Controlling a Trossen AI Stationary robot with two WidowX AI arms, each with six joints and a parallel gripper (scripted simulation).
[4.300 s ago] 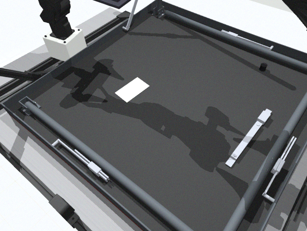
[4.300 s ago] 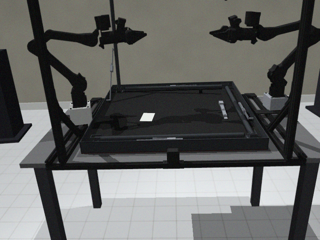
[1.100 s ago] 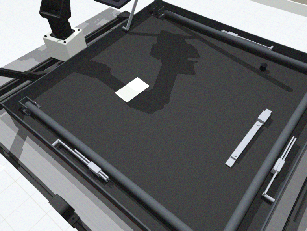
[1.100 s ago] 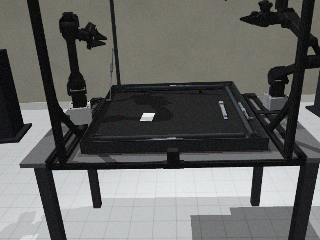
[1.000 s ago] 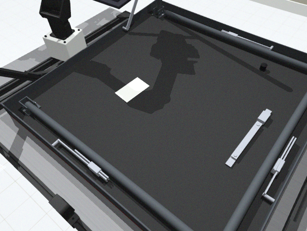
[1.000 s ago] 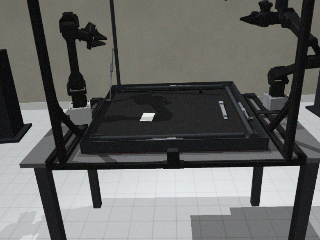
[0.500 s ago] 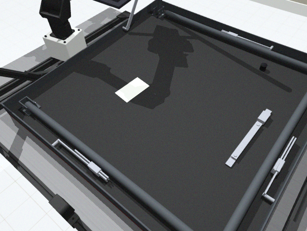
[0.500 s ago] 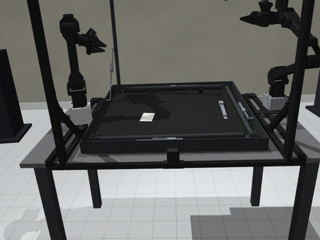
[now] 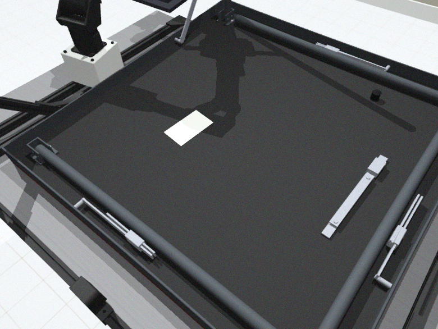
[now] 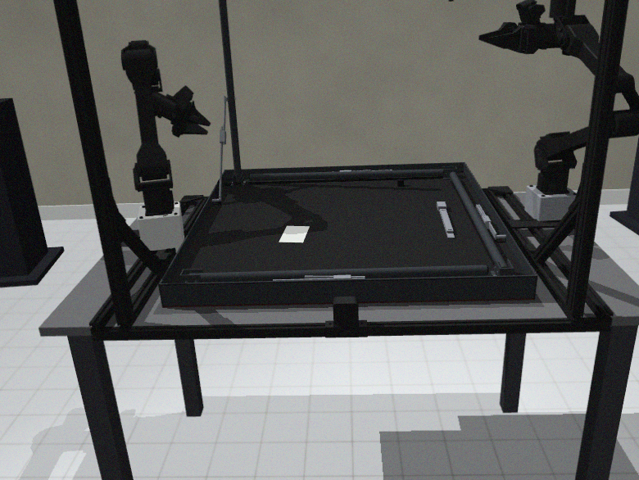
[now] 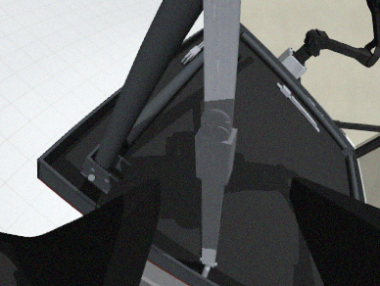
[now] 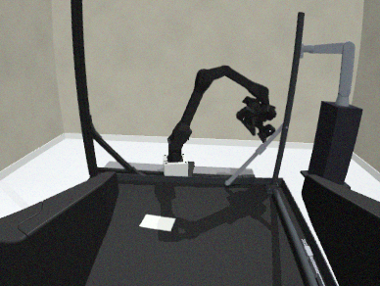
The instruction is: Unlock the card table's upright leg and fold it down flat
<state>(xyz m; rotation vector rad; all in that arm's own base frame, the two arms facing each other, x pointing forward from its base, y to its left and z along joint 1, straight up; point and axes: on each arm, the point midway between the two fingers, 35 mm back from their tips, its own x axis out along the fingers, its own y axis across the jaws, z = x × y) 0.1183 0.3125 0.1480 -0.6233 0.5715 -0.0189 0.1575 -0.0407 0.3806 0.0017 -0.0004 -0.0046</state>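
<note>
The lock sleeve is 70 mm to the right of my left hand, 40 mm below it and 10 mm behind it. Round my left hand: small black knob 580 mm to the right, 190 mm below, 70 mm behind; white label 370 mm behind, 250 mm to the right, 220 mm below; card table 390 mm to the right, 310 mm behind, 230 mm below.
</note>
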